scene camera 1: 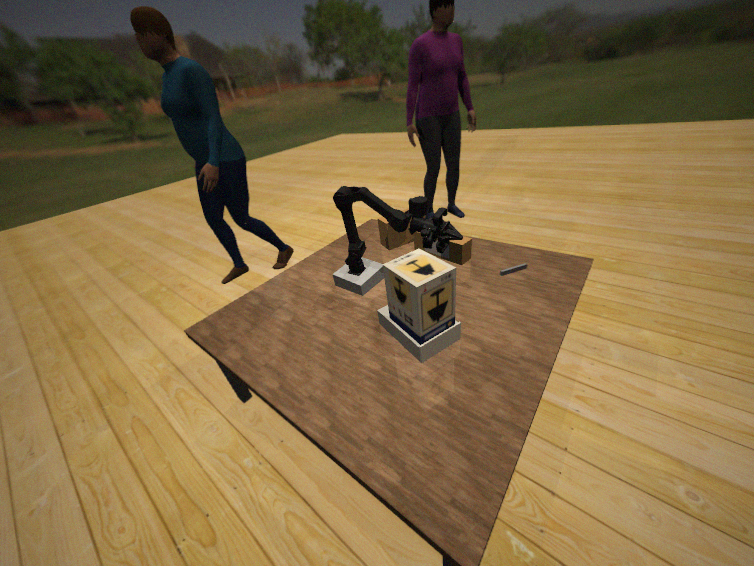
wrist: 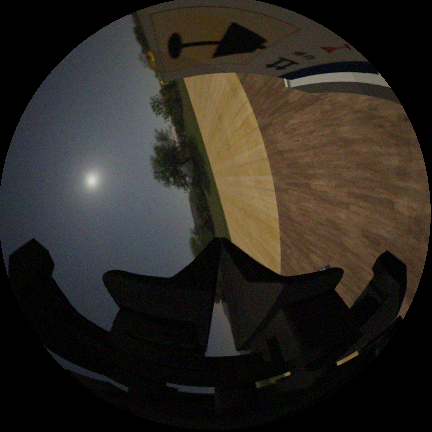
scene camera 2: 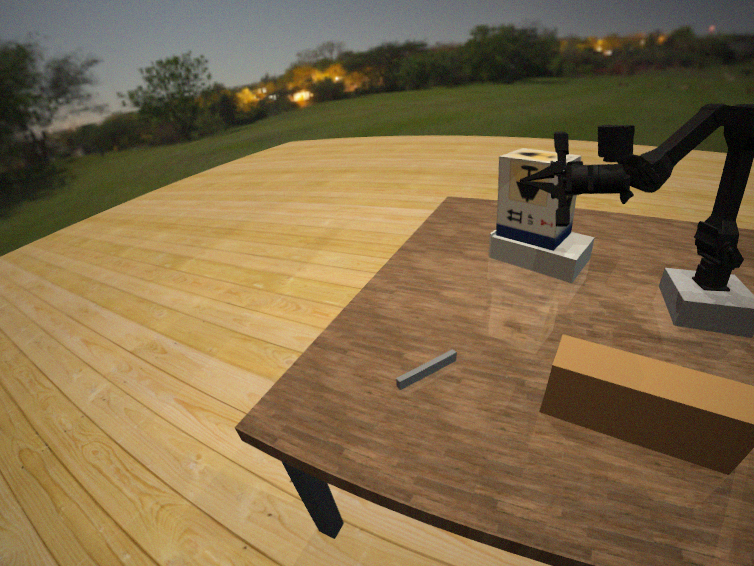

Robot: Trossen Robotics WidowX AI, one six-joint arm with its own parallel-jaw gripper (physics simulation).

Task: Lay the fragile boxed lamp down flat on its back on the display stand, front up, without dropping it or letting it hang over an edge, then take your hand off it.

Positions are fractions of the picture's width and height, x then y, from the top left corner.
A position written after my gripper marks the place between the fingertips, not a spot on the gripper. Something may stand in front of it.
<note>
My gripper (scene camera 2: 0.69,0.32) is shut and holds nothing. The table carries a grey bar (scene camera 2: 0.54,0.67). I also see a stand (scene camera 2: 0.75,0.47).
My gripper also shows in scene camera 1 (scene camera 1: 0.61,0.42) and in the wrist view (wrist: 0.51,0.56). The stand also shows in scene camera 1 (scene camera 1: 0.56,0.62) and in the wrist view (wrist: 0.81,0.19).
</note>
